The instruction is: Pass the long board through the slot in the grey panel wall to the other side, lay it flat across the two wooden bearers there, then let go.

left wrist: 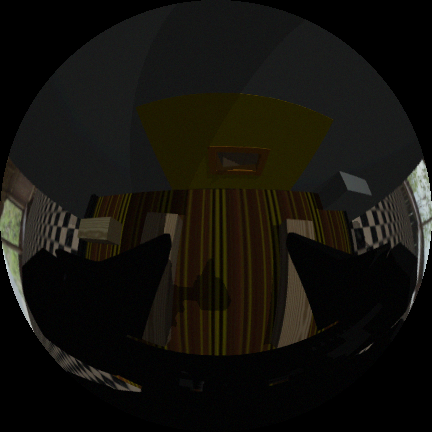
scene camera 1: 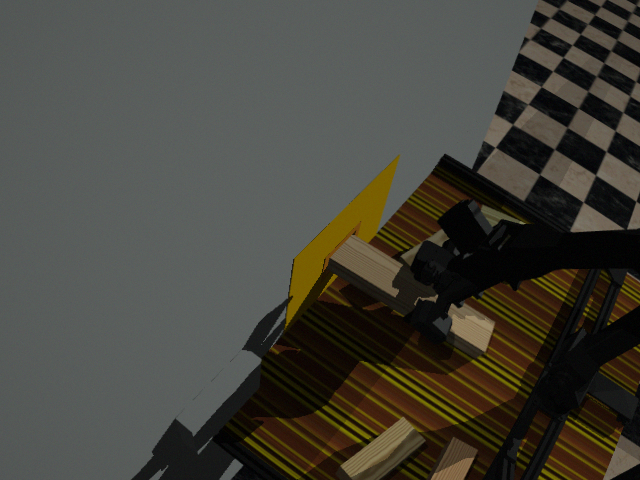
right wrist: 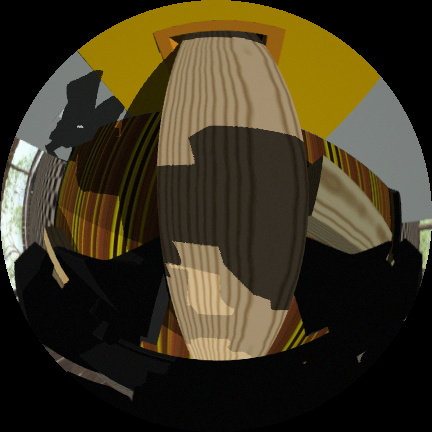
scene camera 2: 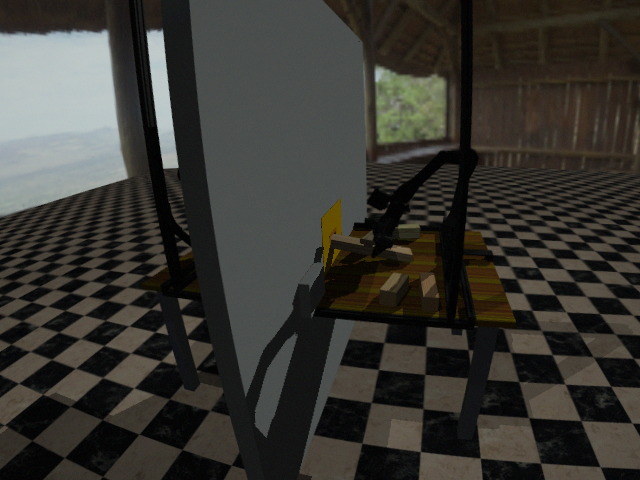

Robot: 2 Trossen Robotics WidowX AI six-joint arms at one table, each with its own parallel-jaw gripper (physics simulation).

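Frame: origin at the left arm's base, x ahead, y left, z up, level; metres.
Where they show: left gripper, fingertip midpoint: (left wrist: 230, 239); right gripper, fingertip midpoint: (scene camera 1: 411, 305) (right wrist: 230, 232) (scene camera 2: 371, 254); right arm's base at its link origin: (scene camera 1: 553, 398).
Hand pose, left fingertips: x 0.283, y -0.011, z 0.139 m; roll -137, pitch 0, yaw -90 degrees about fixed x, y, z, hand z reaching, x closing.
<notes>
After its pixels a point has its place.
My right gripper (scene camera 1: 432, 297) (scene camera 2: 381, 243) (right wrist: 230, 232) @[x 0.619, y -0.004, z 0.005 m] is shut on the long board (scene camera 1: 368, 263) @[x 0.531, y -0.025, z 0.066 m] (scene camera 2: 351, 242) @[x 0.551, y -0.042, z 0.062 m] (right wrist: 230, 90) @[x 0.555, y -0.016, z 0.061 m], across its width, and holds it above the table. The board's far end is at the orange-framed slot (left wrist: 213, 160) @[x 0.431, y 0.005, z 0.069 m] (right wrist: 220, 25) in the yellow patch of the grey wall (scene camera 1: 155, 155) @[x 0.483, y -0.377, z 0.519 m] (scene camera 2: 279, 129) @[x 0.482, y -0.460, z 0.482 m] (left wrist: 100, 100) @[x 0.432, y 0.150, z 0.223 m]. In the left wrist view, a paler shape shows inside the slot; I cannot tell how far in the end reaches. My left gripper (left wrist: 230, 239) @[x 0.283, y -0.011, z 0.139 m] is open and empty above two parallel bearers (left wrist: 172, 225) @[x 0.334, y 0.075, z 0.019 m] (left wrist: 292, 320) @[x 0.158, y -0.129, z 0.019 m], partly hidden by its fingers.
Two loose wooden blocks (scene camera 1: 382, 449) @[x 0.720, y -0.255, z 0.028 m] (scene camera 1: 454, 459) @[x 0.816, y -0.204, z 0.025 m] lie at the bottom in scene camera 1. Another wooden piece (right wrist: 350, 205) @[x 0.586, y 0.080, z 0.031 m] lies right of the board in the right wrist view. A grey block (scene camera 2: 310, 289) @[x 0.514, y -0.410, z 0.065 m] (left wrist: 352, 184) @[x 0.400, y -0.308, z 0.081 m] juts from the wall. A pale block (left wrist: 97, 229) @[x 0.317, y 0.257, z 0.028 m] stands left of the bearers.
</notes>
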